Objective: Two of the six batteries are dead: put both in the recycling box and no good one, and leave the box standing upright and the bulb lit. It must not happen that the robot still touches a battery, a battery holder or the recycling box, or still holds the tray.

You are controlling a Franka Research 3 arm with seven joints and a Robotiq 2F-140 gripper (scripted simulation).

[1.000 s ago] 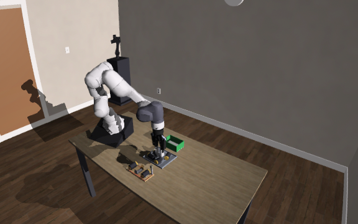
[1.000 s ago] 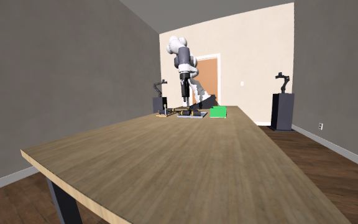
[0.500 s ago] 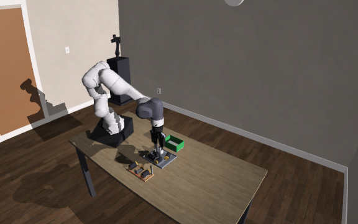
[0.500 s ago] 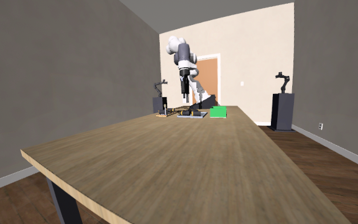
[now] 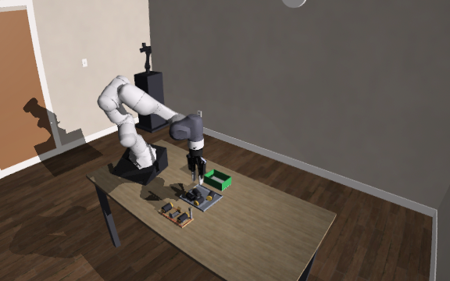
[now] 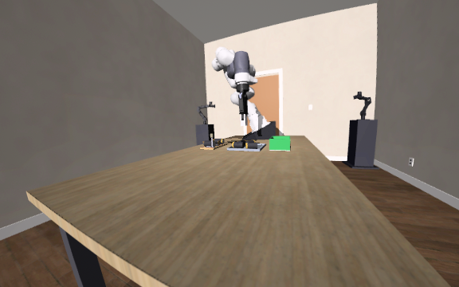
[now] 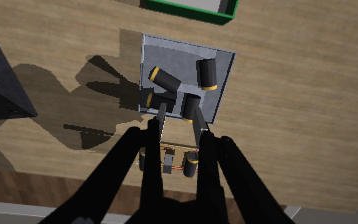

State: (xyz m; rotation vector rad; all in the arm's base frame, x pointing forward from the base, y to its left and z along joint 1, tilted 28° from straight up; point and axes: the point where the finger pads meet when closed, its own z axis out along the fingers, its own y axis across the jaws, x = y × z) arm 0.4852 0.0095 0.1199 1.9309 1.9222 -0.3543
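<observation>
The grey tray is 1 cm ahead of my hand, 2 cm to the left of it and 16 cm below it. From my hand the other things lie so: green recycling box (20 cm to the left, 14 cm below); bulb (8 cm ahead, 17 cm to the right, 8 cm below).
</observation>
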